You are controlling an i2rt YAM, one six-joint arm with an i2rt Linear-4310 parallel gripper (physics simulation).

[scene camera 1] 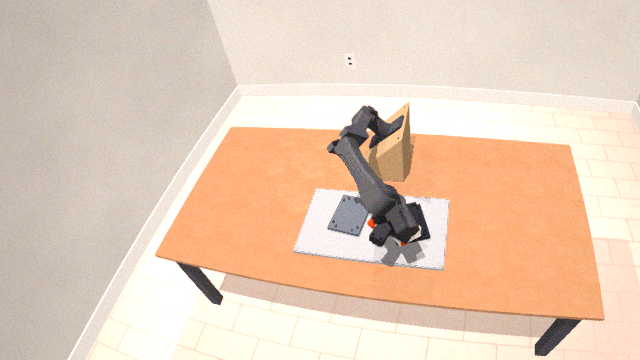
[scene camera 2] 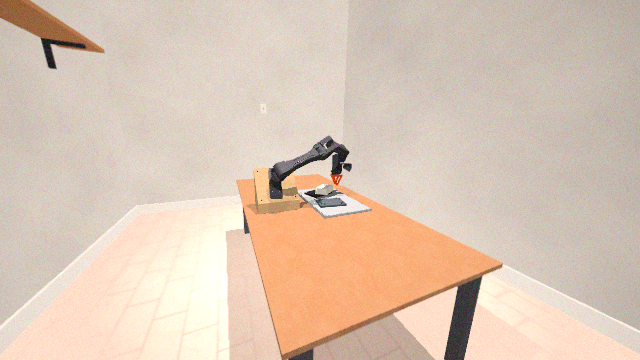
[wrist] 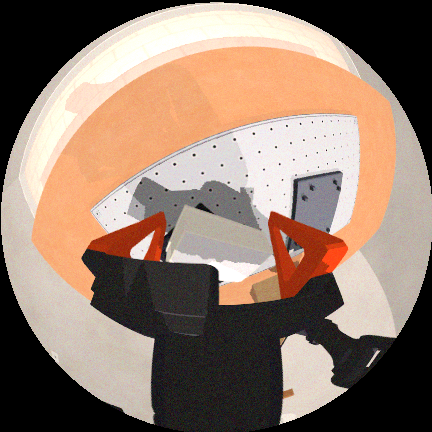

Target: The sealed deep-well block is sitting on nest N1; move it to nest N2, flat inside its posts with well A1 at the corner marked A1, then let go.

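Seen in the pictures: gripper, fingertip midpoint: (scene camera 1: 389, 237) (scene camera 2: 335, 184) (wrist: 216, 216); arm's base, link origin: (scene camera 1: 386, 132) (scene camera 2: 275, 183).
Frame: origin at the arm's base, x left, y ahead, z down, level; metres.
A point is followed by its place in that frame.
The pale deep-well block (scene camera 2: 324, 189) @[x 0.067, y 0.332, z 0.080 m] (wrist: 220, 237) @[x 0.117, y 0.398, z 0.076 m] is on the black nest (scene camera 1: 424, 222) @[x 0.207, y 0.310, z 0.120 m], seemingly N1, and looks tilted in scene camera 2. The arm covers most of it in scene camera 1. The other nest, a flat blue-grey plate with small posts (scene camera 1: 348, 215) @[x -0.069, y 0.334, z 0.121 m] (scene camera 2: 331, 202) @[x -0.082, y 0.323, z 0.121 m] (wrist: 317, 202) @[x -0.058, y 0.358, z 0.121 m], seemingly N2, holds no block. My gripper (scene camera 1: 387, 233) @[x 0.113, y 0.435, z 0.065 m] (scene camera 2: 336, 184) @[x 0.113, y 0.435, z 0.065 m] (wrist: 216, 216) @[x 0.113, y 0.435, z 0.065 m] is open, its orange fingers apart. It is above the block's level and a little to its side in scene camera 2, with the block framed between the fingers in the wrist view. Well A1 and corner marks are not readable.
Both nests are on a white perforated board (scene camera 1: 312, 245) @[x -0.156, y 0.482, z 0.132 m] (scene camera 2: 350, 211) @[x -0.219, y 0.382, z 0.133 m] (wrist: 270, 150) @[x 0.024, y 0.459, z 0.132 m] on the orange-brown table (scene camera 1: 240, 200) @[x -0.543, y 0.343, z 0.145 m] (scene camera 2: 350, 260) @[x -0.612, y 0.181, z 0.145 m] (wrist: 240, 85) @[x 0.037, y 0.553, z 0.145 m]. The arm's wooden base (scene camera 1: 392, 166) @[x 0.046, y 0.119, z 0.061 m] (scene camera 2: 277, 205) @[x -0.084, y -0.001, z 0.106 m] (wrist: 266, 291) @[x 0.056, y 0.118, z 0.105 m] stands behind the board. A wall shelf (scene camera 2: 55, 27) shows at upper left in scene camera 2.
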